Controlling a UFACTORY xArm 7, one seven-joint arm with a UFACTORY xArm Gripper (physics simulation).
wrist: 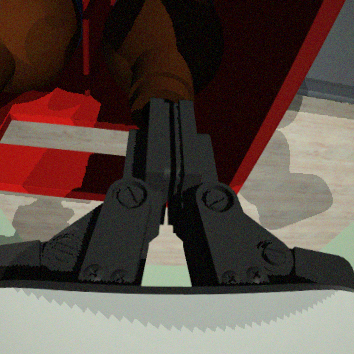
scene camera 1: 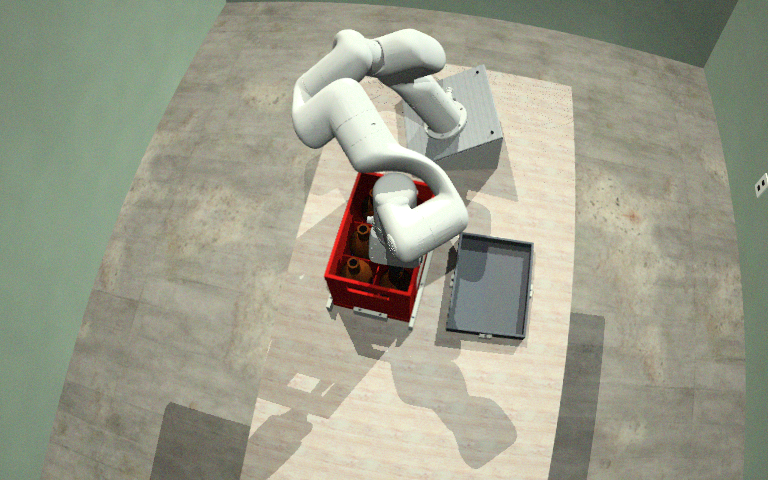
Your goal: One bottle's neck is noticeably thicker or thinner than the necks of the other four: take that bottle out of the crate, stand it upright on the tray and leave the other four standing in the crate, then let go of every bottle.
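Places are measured from the arm's base along level axes (x left, y back, z up), in millimetres.
Pixels of known places: gripper, fingertip midpoint: (wrist: 167, 127) (scene camera 1: 396, 270); arm's base, link origin: (scene camera 1: 446, 120).
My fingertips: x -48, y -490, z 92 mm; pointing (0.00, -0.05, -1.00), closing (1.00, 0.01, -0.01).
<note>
For each thing: its top centre in the pictures, then the offset to it from my fingertips. "spot": a spot on its surface instead. Level surfaces: height alone.
- brown bottle, top centre: (wrist: 160, 114) (scene camera 1: 395, 270) dx -3, dy +1, dz -7 mm
- grey tray, surface spot: (wrist: 335, 50) spot: dx +173, dy -17, dz -165 mm
- table, surface height: dz -169 mm
My gripper (wrist: 167, 127) is shut and empty, its fingertips pressed together at the neck of a brown bottle (wrist: 162, 65) in the crate; the fingertips hide the mouth of that bottle. The red crate (scene camera 1: 399, 305) (wrist: 281, 100) stands left of the tray in the scene view. In the scene view, brown bottles show at its front left (scene camera 1: 356, 272), at its front right (scene camera 1: 390, 278) and in its middle left cell (scene camera 1: 360, 242); another is partly seen at the back left. Another bottle (wrist: 37, 40) shows at the wrist view's upper left. The grey tray (scene camera 1: 489, 294) (wrist: 335, 50) is empty.
The arm (scene camera 1: 419, 223) covers the crate's right and back parts in the scene view. Low pale brackets (scene camera 1: 370, 312) stand along the crate's foot. Dividers and high walls surround the bottles. The robot base block (scene camera 1: 481, 107) stands behind on the table (scene camera 1: 362, 441).
</note>
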